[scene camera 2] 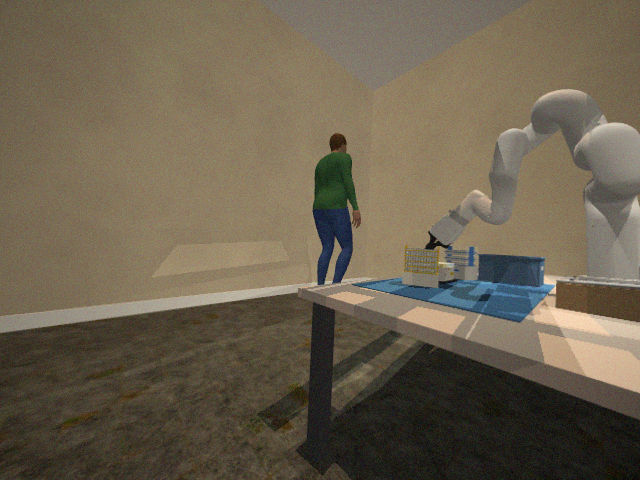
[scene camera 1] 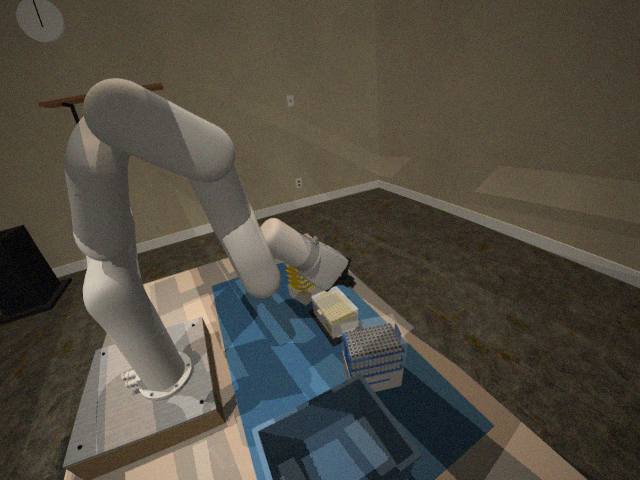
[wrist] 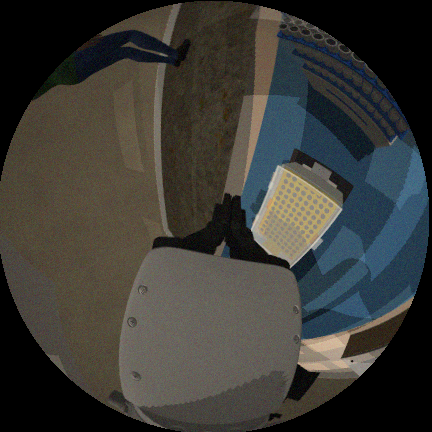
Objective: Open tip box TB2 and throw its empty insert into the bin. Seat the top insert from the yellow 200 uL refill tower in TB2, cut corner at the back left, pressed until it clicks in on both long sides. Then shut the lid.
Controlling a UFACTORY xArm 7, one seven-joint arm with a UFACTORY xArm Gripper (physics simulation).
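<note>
The tip box (scene camera 1: pixel 345 328) (scene camera 2: pixel 445 271) (wrist: pixel 320 178) stands in a dark holder (scene camera 1: pixel 324 328) (wrist: pixel 345 184). A yellow perforated insert (scene camera 1: pixel 337 308) (wrist: pixel 300 212) shows at its top, framed by pale, clear edges. I cannot tell the lid's position or whether the insert is clicked in. The yellow refill tower (scene camera 1: pixel 299 281) (scene camera 2: pixel 421 260) stands beyond the box in scene camera 1. My gripper (scene camera 1: pixel 351 281) (scene camera 2: pixel 428 245) (wrist: pixel 228 204) is shut and empty, with fingertips together. In the wrist view it is left of the box's lower end, apart from it. The bin (scene camera 1: pixel 383 424) (scene camera 2: pixel 511 269) is beyond the blue tower in scene camera 2.
A blue refill tower (scene camera 1: pixel 374 356) (scene camera 2: pixel 467 256) (wrist: pixel 350 80) stands between the box and the bin. These things are on a blue mat (scene camera 1: pixel 268 356) (scene camera 2: pixel 509 309) (wrist: pixel 280 120). A person (scene camera 2: pixel 333 180) (wrist: pixel 130 46) stands beyond the table. The arm's base plate (scene camera 1: pixel 155 418) is at the left in scene camera 1.
</note>
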